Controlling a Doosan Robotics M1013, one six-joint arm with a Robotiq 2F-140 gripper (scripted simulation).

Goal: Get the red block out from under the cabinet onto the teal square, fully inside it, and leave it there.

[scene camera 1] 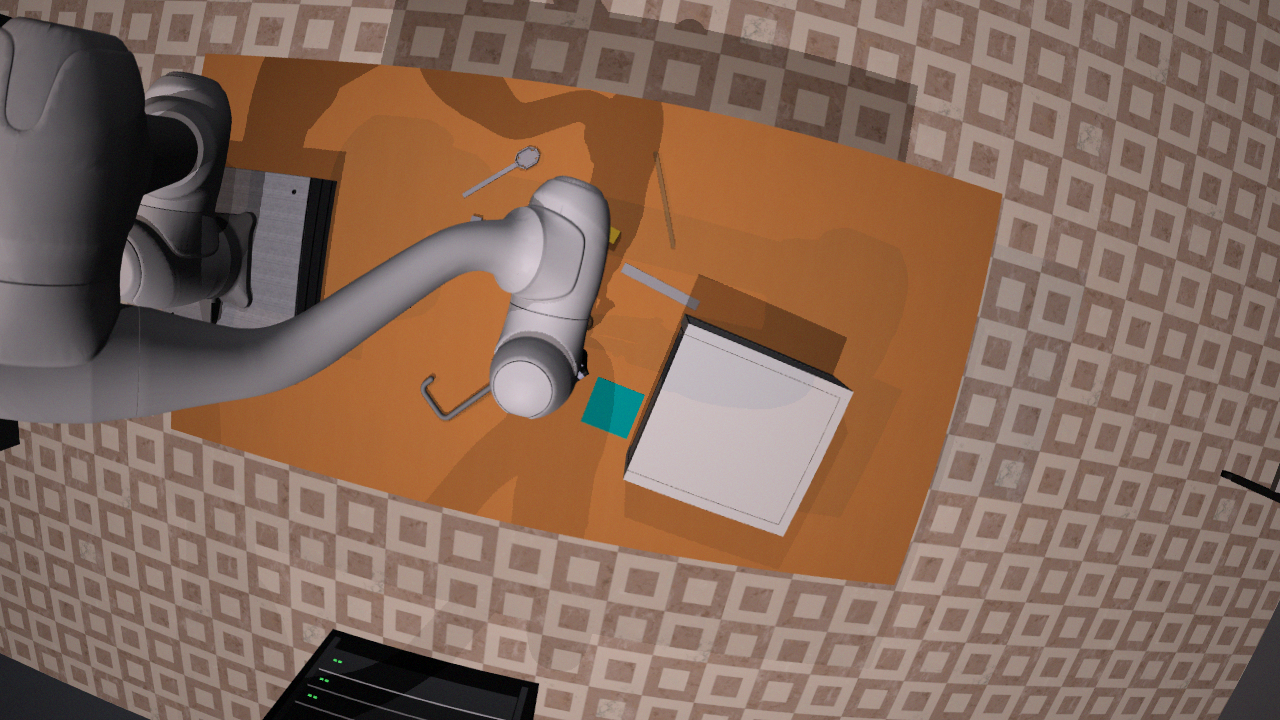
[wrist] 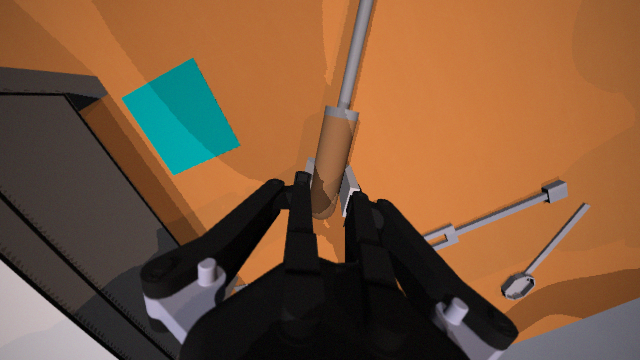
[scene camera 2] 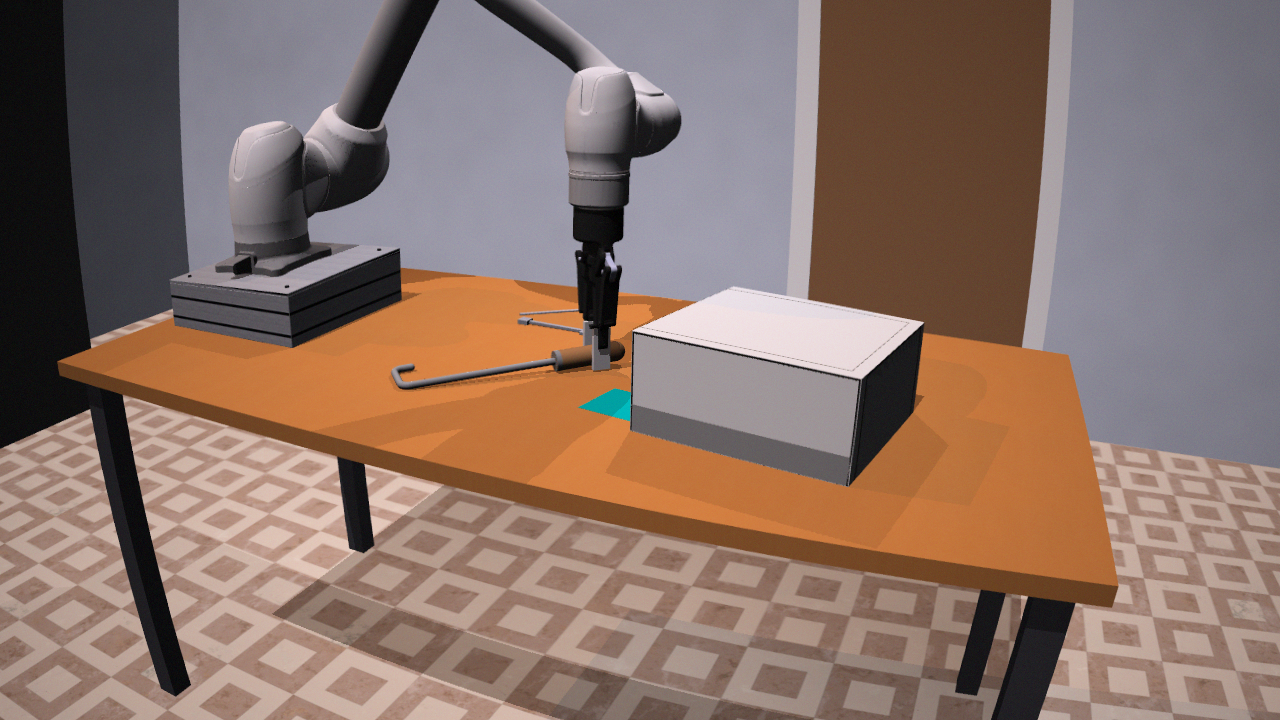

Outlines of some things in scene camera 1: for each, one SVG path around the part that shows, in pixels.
A flat grey bar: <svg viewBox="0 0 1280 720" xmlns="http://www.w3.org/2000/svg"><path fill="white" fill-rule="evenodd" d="M623 266L621 273L696 311L700 303L697 299L627 263Z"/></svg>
A spoon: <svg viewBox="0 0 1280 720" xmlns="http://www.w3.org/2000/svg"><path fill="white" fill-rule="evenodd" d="M538 150L528 146L517 152L514 160L515 163L462 194L463 197L469 196L516 167L528 169L537 164L540 158Z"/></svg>
